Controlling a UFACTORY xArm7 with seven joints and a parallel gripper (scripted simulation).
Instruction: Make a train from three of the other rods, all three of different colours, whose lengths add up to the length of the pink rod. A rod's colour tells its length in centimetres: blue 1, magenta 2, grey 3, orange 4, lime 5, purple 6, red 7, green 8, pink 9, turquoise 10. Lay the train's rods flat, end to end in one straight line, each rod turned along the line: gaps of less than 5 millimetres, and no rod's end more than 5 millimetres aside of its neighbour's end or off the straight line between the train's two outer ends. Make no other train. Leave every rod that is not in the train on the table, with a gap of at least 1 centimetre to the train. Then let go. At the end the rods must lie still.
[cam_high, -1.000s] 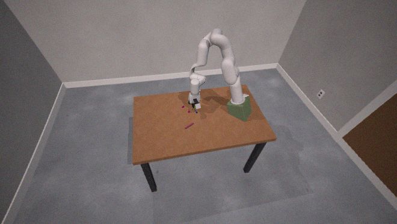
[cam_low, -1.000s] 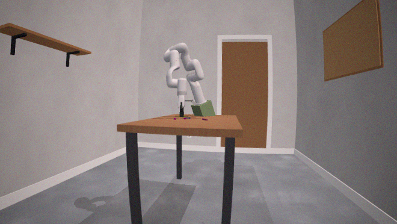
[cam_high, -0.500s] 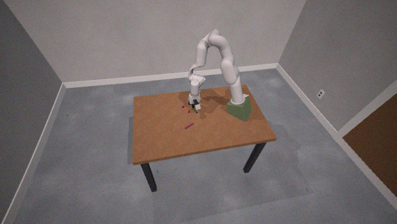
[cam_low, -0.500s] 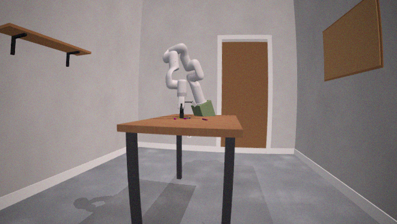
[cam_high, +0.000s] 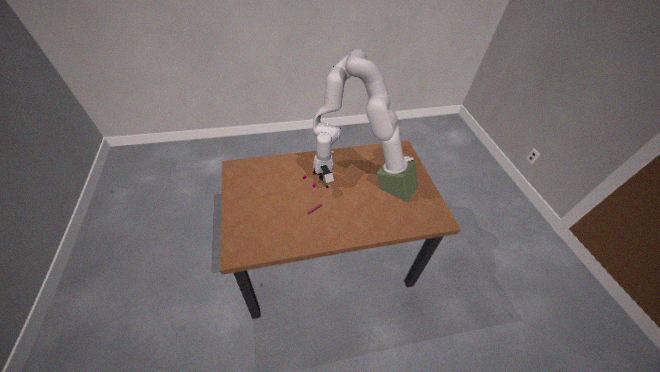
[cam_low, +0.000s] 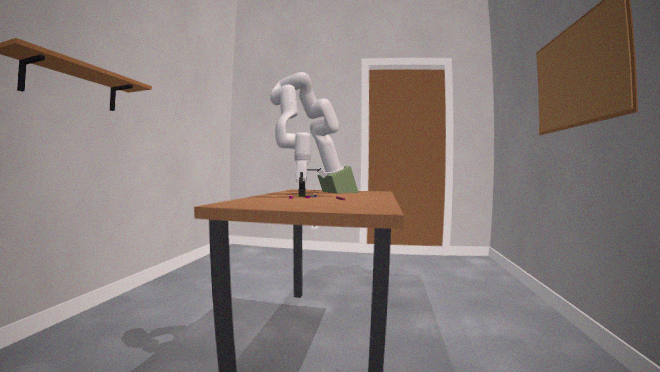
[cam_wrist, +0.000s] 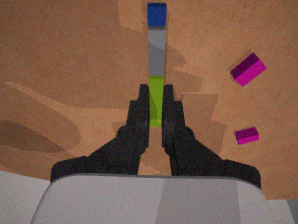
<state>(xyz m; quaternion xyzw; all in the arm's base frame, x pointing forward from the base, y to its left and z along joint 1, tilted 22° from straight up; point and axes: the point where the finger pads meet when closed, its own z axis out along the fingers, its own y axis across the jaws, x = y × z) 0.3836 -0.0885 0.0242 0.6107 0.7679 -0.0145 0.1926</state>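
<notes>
Right now my hand is 20 mm above the lime rod. Also, from my hand: pink rod: 80 mm ahead, 200 mm to the left, 20 mm below; grey rod: 10 mm behind, 40 mm to the left, 20 mm below; blue rod: 10 mm behind, 60 mm to the left, 20 mm below.
</notes>
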